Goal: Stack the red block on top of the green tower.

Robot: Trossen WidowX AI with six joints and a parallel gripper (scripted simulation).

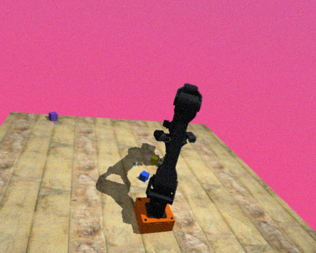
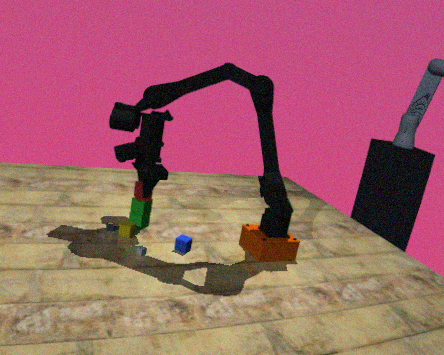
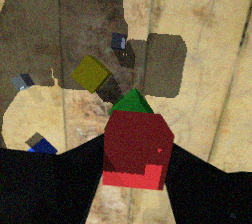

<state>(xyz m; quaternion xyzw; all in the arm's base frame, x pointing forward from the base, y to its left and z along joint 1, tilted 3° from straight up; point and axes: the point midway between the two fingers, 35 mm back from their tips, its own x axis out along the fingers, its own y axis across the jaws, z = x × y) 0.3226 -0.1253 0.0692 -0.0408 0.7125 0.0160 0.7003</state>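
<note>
My gripper tip is now 1 cm below the red block. From my gripper tip the other things lie so: yellow block (4 cm ahead, 6 cm to the left, 7 cm below); small white cube (1 cm ahead, 15 cm to the left, 8 cm below); blue block (9 cm behind, 13 cm to the left, 7 cm below).
</note>
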